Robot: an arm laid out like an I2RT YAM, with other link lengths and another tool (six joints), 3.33 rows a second.
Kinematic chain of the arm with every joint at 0, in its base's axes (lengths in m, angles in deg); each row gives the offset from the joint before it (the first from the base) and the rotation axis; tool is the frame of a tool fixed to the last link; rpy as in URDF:
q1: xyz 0 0 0.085 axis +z
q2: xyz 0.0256 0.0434 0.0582 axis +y
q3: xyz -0.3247 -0.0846 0 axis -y
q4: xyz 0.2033 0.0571 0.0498 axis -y
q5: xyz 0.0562 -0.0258 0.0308 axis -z
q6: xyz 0.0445 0 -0.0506 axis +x
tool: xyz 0.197 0.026 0.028 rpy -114.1 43.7 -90
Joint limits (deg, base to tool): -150..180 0..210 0..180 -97..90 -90..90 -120..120
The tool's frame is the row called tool.
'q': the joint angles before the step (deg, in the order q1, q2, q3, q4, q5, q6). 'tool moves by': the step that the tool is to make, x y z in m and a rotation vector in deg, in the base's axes. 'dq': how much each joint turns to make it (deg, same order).
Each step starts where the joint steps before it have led.
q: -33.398 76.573 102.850 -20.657 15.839 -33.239
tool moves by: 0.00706 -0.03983 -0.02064 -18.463 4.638 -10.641
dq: -0.614 0.034 -23.205 36.486 6.069 -20.758
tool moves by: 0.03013 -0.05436 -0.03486 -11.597 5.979 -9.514
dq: -2.103 10.839 -9.161 28.039 1.823 -16.052
